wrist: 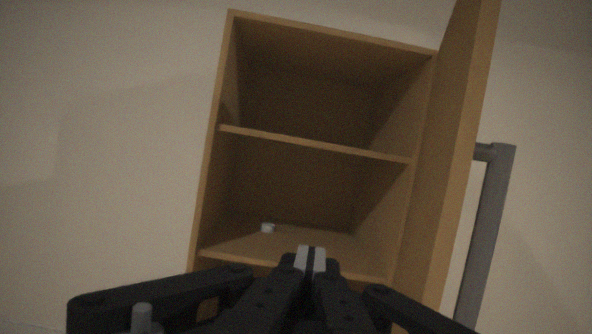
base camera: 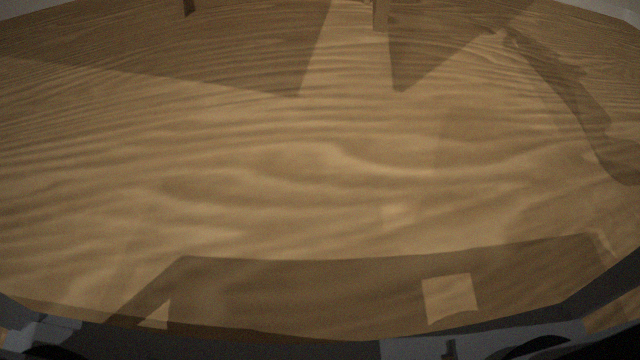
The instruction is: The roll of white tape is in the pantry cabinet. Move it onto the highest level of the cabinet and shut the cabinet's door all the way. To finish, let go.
I see my gripper [wrist: 309, 264] and a pantry cabinet [wrist: 363, 146].
